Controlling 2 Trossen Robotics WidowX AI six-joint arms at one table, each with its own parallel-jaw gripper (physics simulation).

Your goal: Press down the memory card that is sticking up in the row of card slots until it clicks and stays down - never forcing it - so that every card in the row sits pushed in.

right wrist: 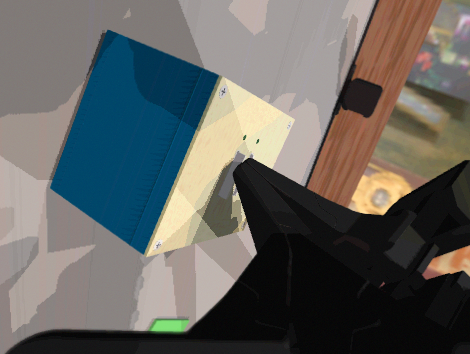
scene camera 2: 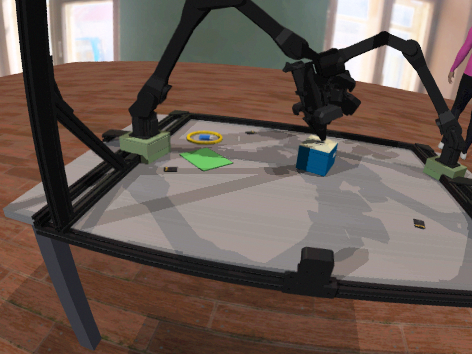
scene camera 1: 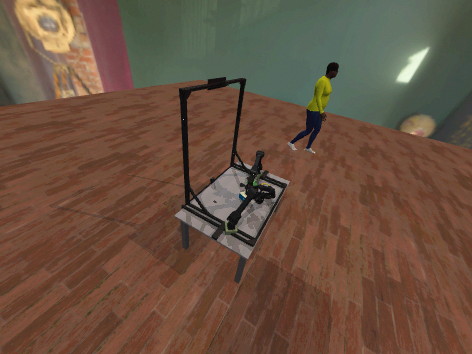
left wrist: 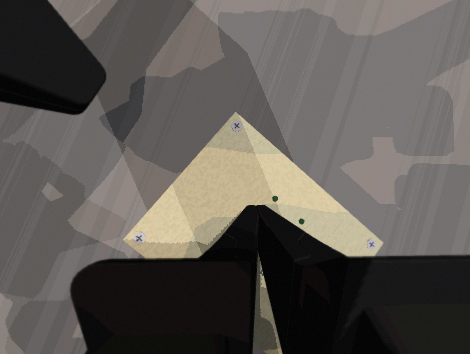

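Where they show: left gripper, fingertip midpoint: (right wrist: pixel 240 165) (scene camera 2: pixel 323 140) (scene camera 1: pixel 246 194) (left wrist: pixel 255 214); right gripper, fingertip midpoint: (right wrist: pixel 284 247) (left wrist: pixel 94 96); left arm's base, origin of the base link: (scene camera 2: pixel 144 134); right arm's base, origin of the base link: (scene camera 2: pixel 447 162) (scene camera 1: pixel 231 226).
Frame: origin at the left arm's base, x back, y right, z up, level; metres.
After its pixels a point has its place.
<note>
A blue block with a cream top (scene camera 1: pixel 242 197) @[x -0.466, y -0.164, z -0.018 m] (scene camera 2: pixel 317 159) @[x -0.436, y -0.117, z -0.015 m] (left wrist: pixel 220 177) (right wrist: pixel 125 135) @[x -0.435, y -0.221, z -0.023 m] stands on the table. In the right wrist view a grey strip (right wrist: pixel 229 181) @[x -0.427, y -0.180, z 0.013 m] lies on its top, partly covered by the left fingertips. The card row is mostly hidden behind the fingers, and I cannot tell how high any card stands. My left gripper (scene camera 2: pixel 322 138) @[x -0.437, y -0.182, z 0.016 m] (left wrist: pixel 255 214) @[x -0.437, y -0.182, z 0.016 m] (right wrist: pixel 240 165) @[x -0.437, y -0.182, z 0.016 m] is shut and empty, pointing down with its tips at the block's top; contact is unclear. My right gripper (right wrist: pixel 284 247) @[x -0.437, y -0.244, z 0.065 m] is shut and empty, near the left gripper and apart from the block.
Loose small dark cards (scene camera 2: pixel 170 169) @[x -0.118, y 0.049, z -0.055 m] (scene camera 2: pixel 419 223) @[x -0.701, y 0.001, z -0.055 m] lie on the table (scene camera 2: pixel 210 205) @[x -0.277, y 0.141, z -0.057 m]. A green sheet (scene camera 2: pixel 206 159) @[x -0.164, y -0.048, z -0.054 m] and a yellow ring (scene camera 2: pixel 188 138) @[x -0.043, y -0.152, z -0.051 m] around a blue item (scene camera 2: pixel 205 136) @[x -0.075, y -0.201, z -0.053 m] lie at the left. A black frame upright (scene camera 2: pixel 37 100) @[x -0.099, y 0.361, z 0.178 m] stands at the left. The two wrists crowd together above the block.
</note>
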